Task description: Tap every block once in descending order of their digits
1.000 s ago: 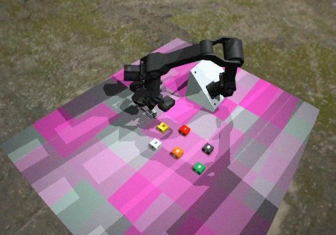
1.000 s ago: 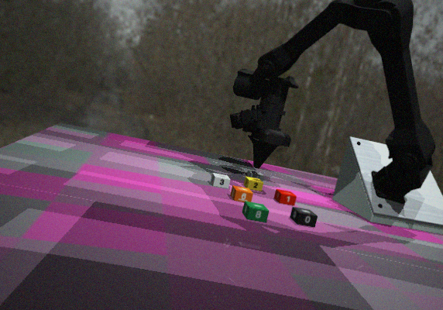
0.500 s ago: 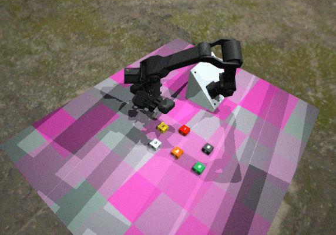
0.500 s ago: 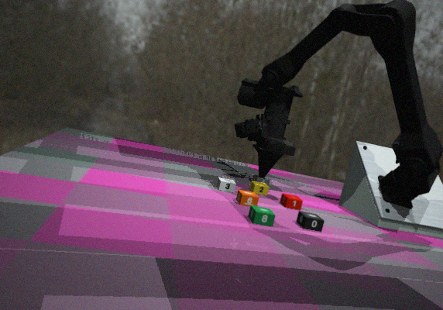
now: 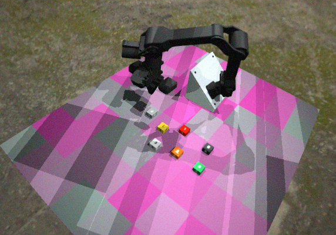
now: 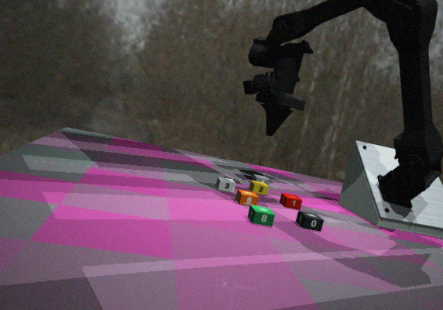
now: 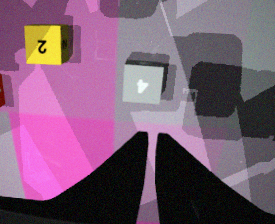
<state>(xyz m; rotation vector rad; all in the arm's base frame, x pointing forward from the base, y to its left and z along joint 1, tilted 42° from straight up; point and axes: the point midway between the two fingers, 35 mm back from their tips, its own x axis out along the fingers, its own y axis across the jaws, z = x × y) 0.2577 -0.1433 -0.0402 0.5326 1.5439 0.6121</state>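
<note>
Now: gripper tip 2 cm short of the yellow block, 9 cm to the right of it and 11 cm above it. The rest, counted from my gripper tip: black block (2 cm behind, 28 cm to the left, 11 cm below); then red block (3 cm behind, 16 cm to the left, 11 cm below); then orange block (7 cm ahead, 20 cm to the left, 11 cm below).
</note>
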